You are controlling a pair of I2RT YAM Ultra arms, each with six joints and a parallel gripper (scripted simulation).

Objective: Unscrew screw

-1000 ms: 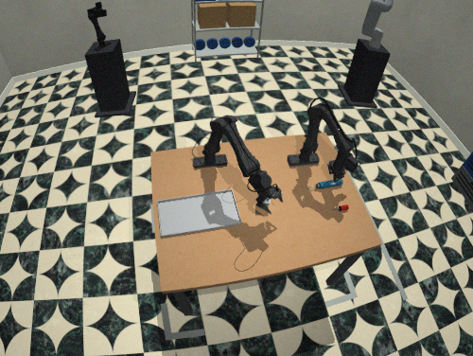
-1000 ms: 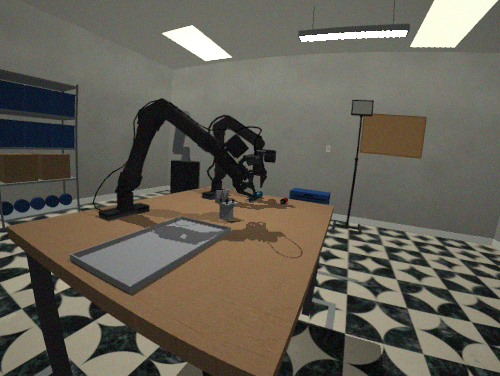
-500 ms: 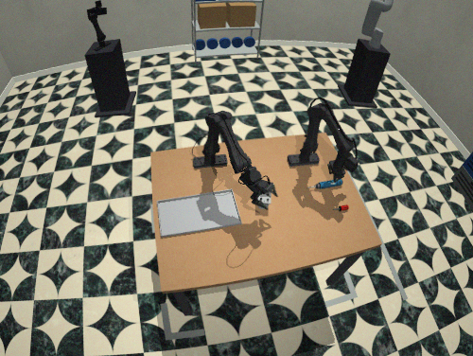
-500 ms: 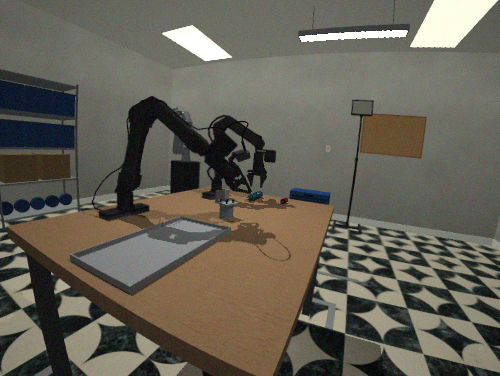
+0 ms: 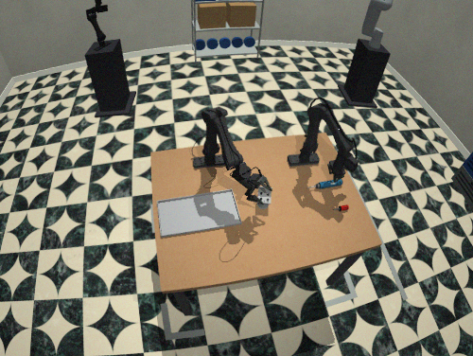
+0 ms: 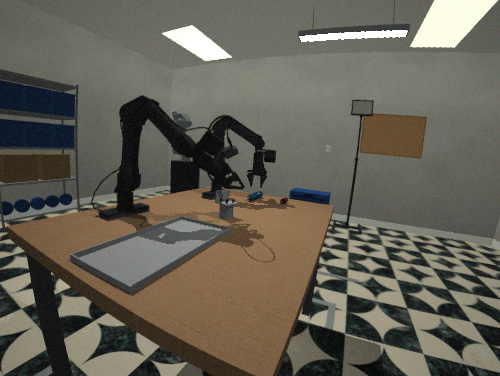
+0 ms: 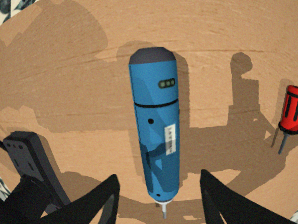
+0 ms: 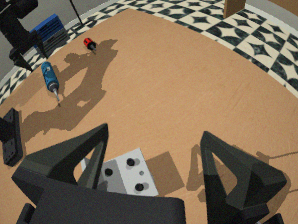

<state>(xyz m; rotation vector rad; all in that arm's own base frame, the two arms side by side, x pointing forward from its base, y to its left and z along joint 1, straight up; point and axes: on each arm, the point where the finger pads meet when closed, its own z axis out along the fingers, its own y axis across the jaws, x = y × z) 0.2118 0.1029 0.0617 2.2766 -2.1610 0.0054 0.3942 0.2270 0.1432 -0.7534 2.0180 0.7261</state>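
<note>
Now: right hand 60 mm past the grey l-shaped bracket, 10 mm to the right of it and 80 mm above it. Also, from my right hand: red-handled screwdriver 10 mm ahead, 460 mm to the left, 140 mm below; then screw 70 mm behind, 30 mm to the left, 90 mm below; then grey tray 10 mm behind, 340 mm to the right, 150 mm below.
</note>
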